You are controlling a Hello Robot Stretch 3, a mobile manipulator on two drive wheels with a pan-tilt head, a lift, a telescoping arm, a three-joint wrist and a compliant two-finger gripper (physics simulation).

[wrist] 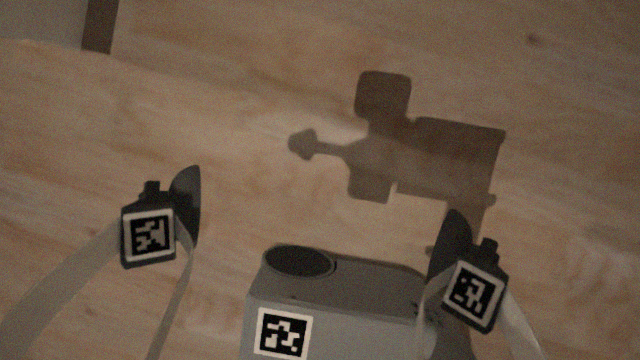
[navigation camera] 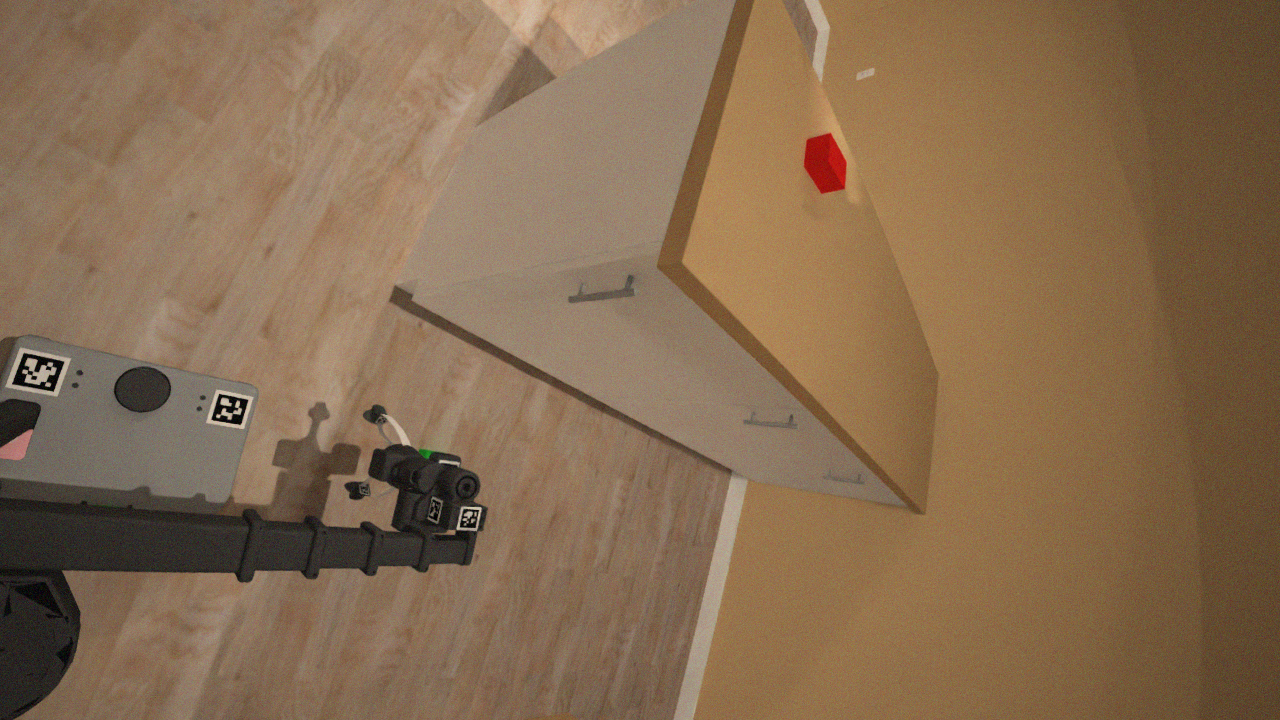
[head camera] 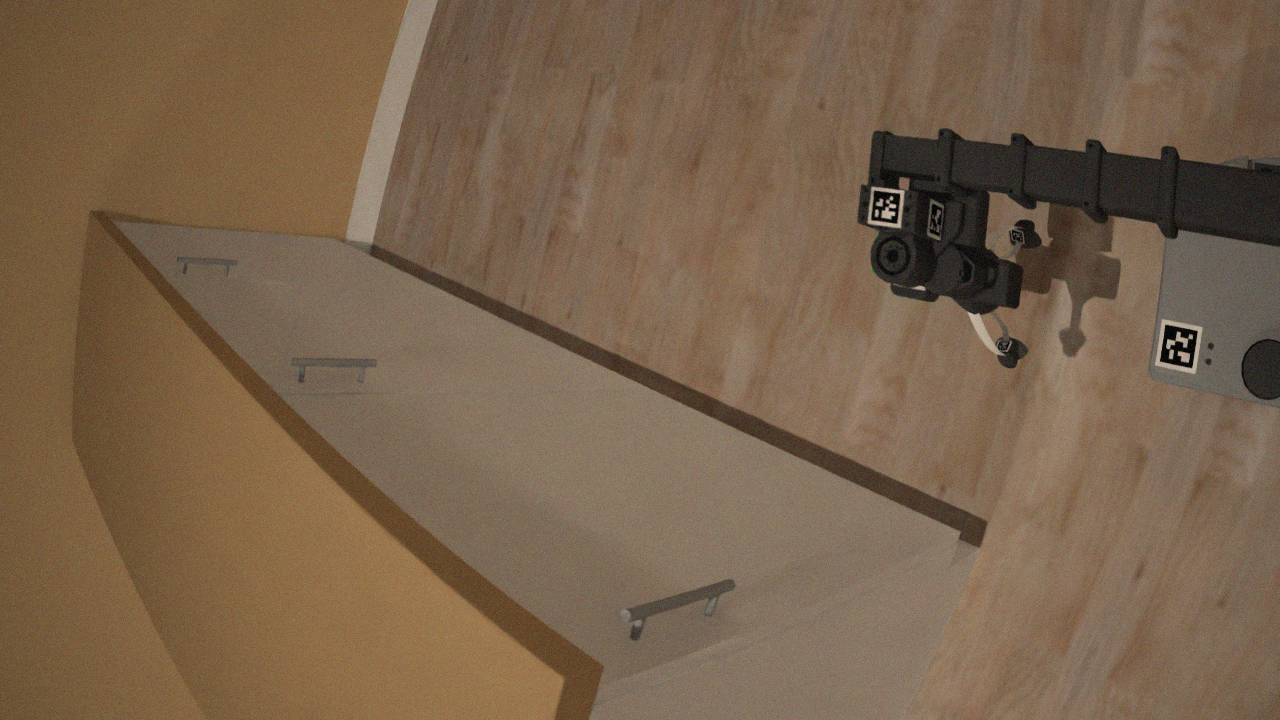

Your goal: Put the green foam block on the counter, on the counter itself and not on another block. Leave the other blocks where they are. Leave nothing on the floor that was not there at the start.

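Pixels of known places: gripper, fingertip midpoint: (navigation camera: 362,450) (head camera: 1023,294); robot's base at its link origin: (navigation camera: 142,387) (head camera: 1264,366).
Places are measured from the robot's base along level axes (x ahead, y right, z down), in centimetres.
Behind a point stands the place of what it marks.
The green foam block (navigation camera: 426,454) @[x -3.2, y 58.6, z -4.4 cm] (head camera: 873,269) is on the floor, mostly hidden behind the wrist in the navigation and head views; it does not show in the wrist view. My gripper (head camera: 1017,292) @[x -2.2, y 32.6, z -31.6 cm] (navigation camera: 365,452) @[x -2.2, y 32.6, z -31.6 cm] (wrist: 319,215) @[x -2.2, y 32.6, z -31.6 cm] is open and empty, above the floor, with its fingers pointing back toward my base and away from the block. The counter (head camera: 232,501) @[x 35.3, y 98.1, z -91.0 cm] (navigation camera: 787,295) @[x 35.8, y 68.1, z -91.0 cm] has a tan top and pale sides; it is left of the arm in the head view. A red block (navigation camera: 824,163) @[x 61.2, y 69.8, z -94.6 cm] stands on the counter near the wall.
My base (head camera: 1208,304) @[x -6.1, y 9.7, z -15.9 cm] (navigation camera: 134,429) @[x -6.2, y 0.5, z -16.0 cm] (wrist: 340,290) lies beyond the fingertips. The extended arm (head camera: 1056,170) @[x -10.7, y 20.6, z -66.8 cm] (navigation camera: 308,544) @[x -9.8, y 16.5, z -67.0 cm] reaches across the floor. Bar handles (head camera: 677,600) @[x 27.1, y 43.3, z -75.1 cm] (navigation camera: 601,293) @[x 27.6, y 43.2, z -74.5 cm] stick out from the counter's front. A tan wall (head camera: 223,107) @[x -26.0, y 218.1, z -57.1 cm] (navigation camera: 1056,358) @[x 71.5, y 231.9, z -133.9 cm] stands behind and beside the counter.
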